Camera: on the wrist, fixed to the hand. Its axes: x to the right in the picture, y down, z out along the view.
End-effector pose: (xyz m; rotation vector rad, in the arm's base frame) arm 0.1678 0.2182 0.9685 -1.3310 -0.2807 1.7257
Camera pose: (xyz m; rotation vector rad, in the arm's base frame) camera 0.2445 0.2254 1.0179 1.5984 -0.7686 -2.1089
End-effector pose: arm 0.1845 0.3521 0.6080 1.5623 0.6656 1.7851
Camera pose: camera 0.1540 0.3828 0.5274 -1.4171 0.7139 -2.2170
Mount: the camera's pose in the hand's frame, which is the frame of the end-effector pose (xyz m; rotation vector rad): -0.0270 -0.0755 -0.0441 -0.1893 0.2119 1.5247
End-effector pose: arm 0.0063 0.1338 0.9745 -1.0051 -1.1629 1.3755
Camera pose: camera 0.0665 0.1128 1.0402 2.2699 0.1786 -2.1166
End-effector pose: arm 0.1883 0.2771 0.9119 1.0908 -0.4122 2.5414
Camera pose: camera 0.2092 0.3570 0.8724 -0.1836 1.0604 -1.9364
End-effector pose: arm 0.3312 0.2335 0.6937 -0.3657 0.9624 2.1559
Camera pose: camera 0.4028 0.2213 0.6381 -0.1146 -0.8467 -2.2408
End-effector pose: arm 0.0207 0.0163 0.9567 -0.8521 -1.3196 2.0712
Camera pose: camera 0.0791 0.0511 1.0180 1.7329 0.4524 -1.7382
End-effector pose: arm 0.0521 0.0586 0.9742 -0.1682 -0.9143 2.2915
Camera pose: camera 0.1281 0.1078 0.9874 1.0358 0.6470 -2.1209
